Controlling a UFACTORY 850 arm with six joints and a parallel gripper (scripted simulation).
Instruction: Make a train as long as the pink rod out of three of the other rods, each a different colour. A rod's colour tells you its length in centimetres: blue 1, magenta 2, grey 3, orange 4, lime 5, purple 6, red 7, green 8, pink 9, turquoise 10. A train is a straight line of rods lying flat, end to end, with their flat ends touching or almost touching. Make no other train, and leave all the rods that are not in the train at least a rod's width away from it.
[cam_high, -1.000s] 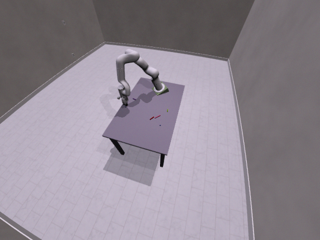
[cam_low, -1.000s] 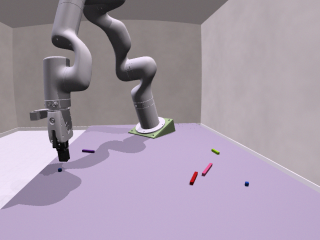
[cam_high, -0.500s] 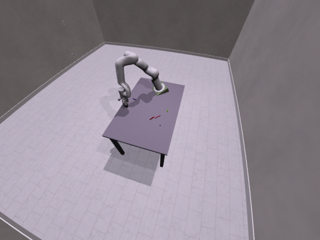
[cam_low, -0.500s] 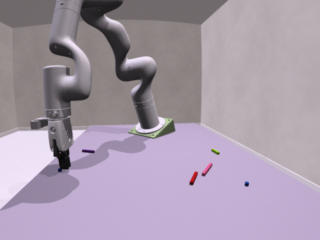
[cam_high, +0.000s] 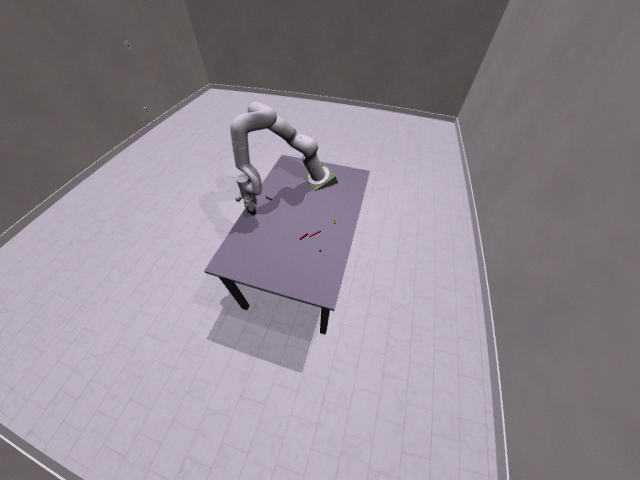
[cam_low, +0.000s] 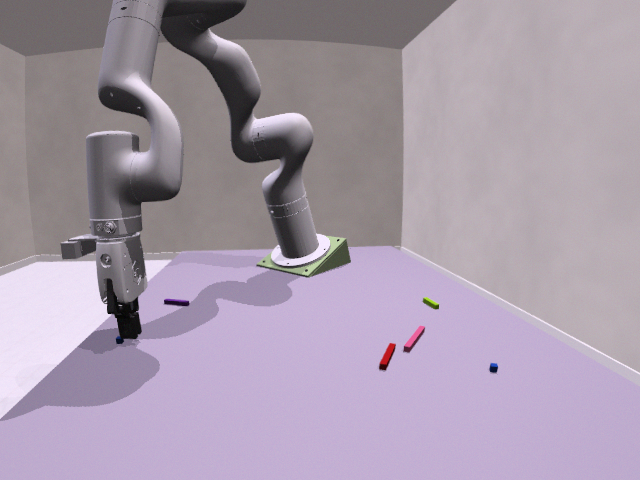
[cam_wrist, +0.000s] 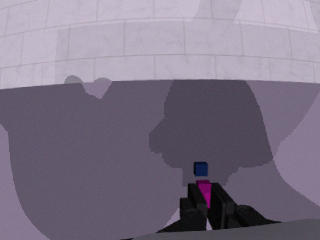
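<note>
Now: the magenta rod 1 cm to the right of my hand and 2 cm below it. The rest, counted from my hand: purple rod: 18 cm behind, 7 cm to the left, 3 cm below; pink rod: 14 cm ahead, 47 cm to the left, 3 cm below; red rod: 17 cm ahead, 39 cm to the left, 3 cm below.
</note>
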